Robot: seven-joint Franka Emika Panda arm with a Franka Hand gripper.
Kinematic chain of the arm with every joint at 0, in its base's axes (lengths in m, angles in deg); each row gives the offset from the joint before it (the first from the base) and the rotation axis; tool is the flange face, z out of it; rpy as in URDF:
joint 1: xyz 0 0 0.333 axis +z
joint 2: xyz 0 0 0 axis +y
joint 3: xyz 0 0 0.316 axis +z
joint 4: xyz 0.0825 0 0 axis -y
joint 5: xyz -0.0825 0 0.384 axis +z
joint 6: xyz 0 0 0 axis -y
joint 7: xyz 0.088 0 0 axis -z
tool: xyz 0 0 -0.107 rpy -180 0 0
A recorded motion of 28 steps. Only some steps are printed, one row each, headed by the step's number.
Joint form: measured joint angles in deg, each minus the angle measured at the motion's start. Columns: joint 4, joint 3, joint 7, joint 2, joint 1, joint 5, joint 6.
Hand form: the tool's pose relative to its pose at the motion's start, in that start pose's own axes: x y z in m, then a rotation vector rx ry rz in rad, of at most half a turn. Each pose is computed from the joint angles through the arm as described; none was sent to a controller.
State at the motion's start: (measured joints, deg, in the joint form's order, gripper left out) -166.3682 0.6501 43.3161 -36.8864 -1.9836 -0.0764 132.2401
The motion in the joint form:
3: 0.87 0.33 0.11 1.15 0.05 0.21 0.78
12: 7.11 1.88 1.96 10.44 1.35 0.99 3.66
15: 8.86 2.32 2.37 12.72 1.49 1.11 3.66
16: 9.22 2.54 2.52 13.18 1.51 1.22 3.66
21: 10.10 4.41 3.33 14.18 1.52 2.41 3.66
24: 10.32 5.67 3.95 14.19 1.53 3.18 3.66
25: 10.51 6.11 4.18 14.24 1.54 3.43 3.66
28: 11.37 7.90 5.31 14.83 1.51 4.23 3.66
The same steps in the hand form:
3: 0.0031 -0.0057 -0.0012 0.0059 0.0065 -0.0014
12: 0.0194 -0.0459 0.0042 0.0056 0.0028 -0.0081
15: 0.0234 -0.0557 0.0062 -0.0009 -0.0039 -0.0096
16: 0.0237 -0.0583 0.0067 -0.0019 -0.0053 -0.0096
21: 0.0181 -0.0700 0.0071 -0.0010 -0.0099 -0.0117
24: 0.0127 -0.0762 0.0058 0.0027 -0.0091 -0.0121
25: 0.0111 -0.0789 0.0049 0.0048 -0.0080 -0.0125
28: 0.0051 -0.0899 0.0030 0.0082 -0.0060 -0.0123

